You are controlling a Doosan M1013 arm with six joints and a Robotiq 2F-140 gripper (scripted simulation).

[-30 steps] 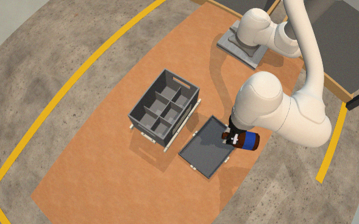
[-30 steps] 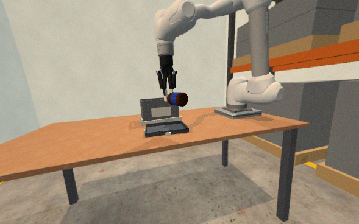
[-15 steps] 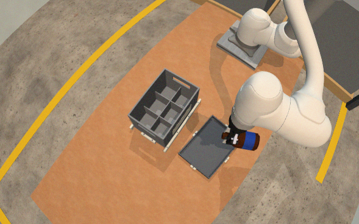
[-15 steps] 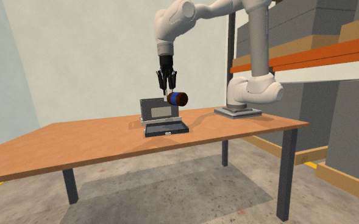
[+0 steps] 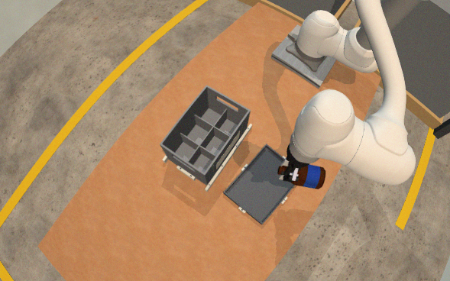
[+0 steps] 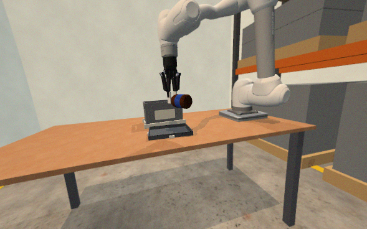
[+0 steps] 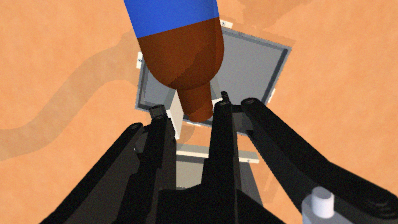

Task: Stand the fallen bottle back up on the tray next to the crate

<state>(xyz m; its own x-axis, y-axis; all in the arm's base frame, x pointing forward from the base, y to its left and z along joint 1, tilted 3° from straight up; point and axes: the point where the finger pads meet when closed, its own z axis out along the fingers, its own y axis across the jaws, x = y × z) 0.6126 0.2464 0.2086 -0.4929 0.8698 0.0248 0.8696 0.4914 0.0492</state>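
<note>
My gripper is now 5 cm to the right of the bottle, 3 cm past it and 2 cm above it. Round my hand: grey crate (29 cm to the right, 14 cm below, 5 cm ahead); grey tray (21 cm below, 3 cm to the right, 3 cm ahead).
</note>
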